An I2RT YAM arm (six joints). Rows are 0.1 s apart.
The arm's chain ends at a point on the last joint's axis. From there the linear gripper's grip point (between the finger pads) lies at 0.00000 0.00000 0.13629 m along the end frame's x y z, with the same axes.
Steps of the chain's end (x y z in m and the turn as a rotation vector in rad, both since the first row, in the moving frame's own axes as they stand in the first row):
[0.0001 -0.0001 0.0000 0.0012 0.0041 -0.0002]
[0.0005 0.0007 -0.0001 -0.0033 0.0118 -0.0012]
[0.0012 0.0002 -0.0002 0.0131 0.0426 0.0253]
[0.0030 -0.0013 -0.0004 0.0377 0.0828 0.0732]
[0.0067 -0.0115 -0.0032 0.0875 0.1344 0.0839]
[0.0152 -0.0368 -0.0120 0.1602 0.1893 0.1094]
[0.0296 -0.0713 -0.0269 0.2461 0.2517 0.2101]
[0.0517 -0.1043 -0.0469 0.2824 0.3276 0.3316]
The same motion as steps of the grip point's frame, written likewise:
[0.0007 -0.0003 0.0000 0.0012 0.0041 -0.0002]
[0.0021 0.0011 -0.0001 -0.0033 0.0118 -0.0012]
[0.0070 -0.0015 -0.0003 0.0131 0.0426 0.0253]
[0.0144 -0.0060 -0.0010 0.0377 0.0828 0.0732]
[0.0254 -0.0226 -0.0049 0.0875 0.1344 0.0839]
[0.0419 -0.0570 -0.0162 0.1602 0.1893 0.1094]
[0.0664 -0.1004 -0.0352 0.2461 0.2517 0.2101]
[0.1004 -0.1337 -0.0593 0.2824 0.3276 0.3316]

